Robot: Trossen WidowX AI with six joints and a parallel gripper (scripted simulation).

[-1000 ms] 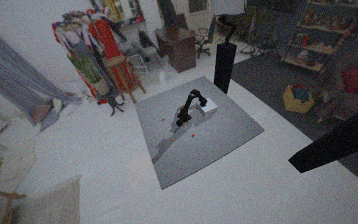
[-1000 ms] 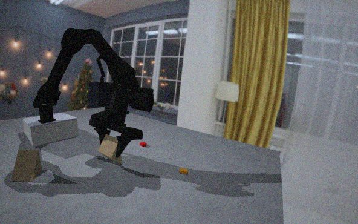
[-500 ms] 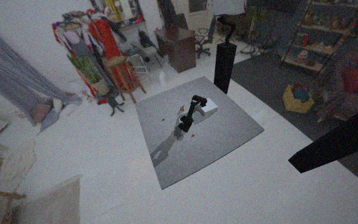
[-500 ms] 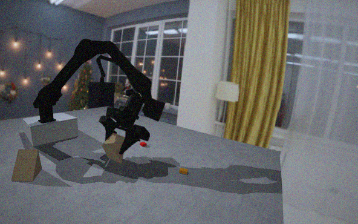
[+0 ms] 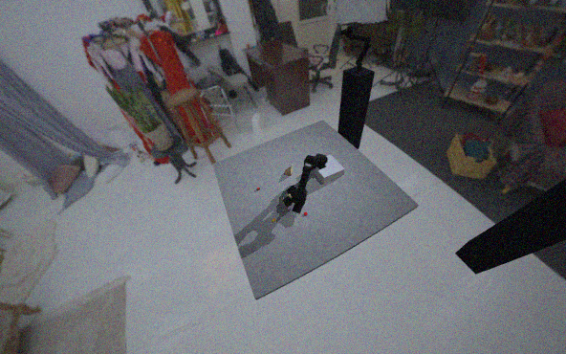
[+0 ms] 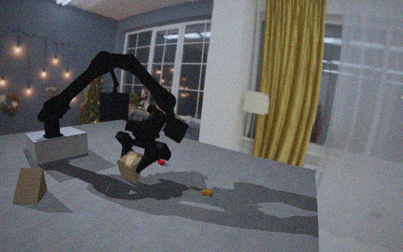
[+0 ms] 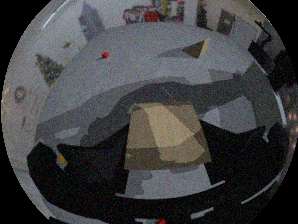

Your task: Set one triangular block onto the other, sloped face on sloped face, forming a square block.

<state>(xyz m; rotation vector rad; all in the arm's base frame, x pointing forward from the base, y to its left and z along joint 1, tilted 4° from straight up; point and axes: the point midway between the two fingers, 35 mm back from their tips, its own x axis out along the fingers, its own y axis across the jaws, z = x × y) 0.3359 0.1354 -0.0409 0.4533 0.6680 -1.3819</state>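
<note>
The small red brick lies 170 mm to the left of my gripper tip, 40 mm below it and 30 mm behind it. From my gripper tip the other things lie so: small orange brick: 200 mm ahead, 100 mm to the left, 40 mm below.
</note>
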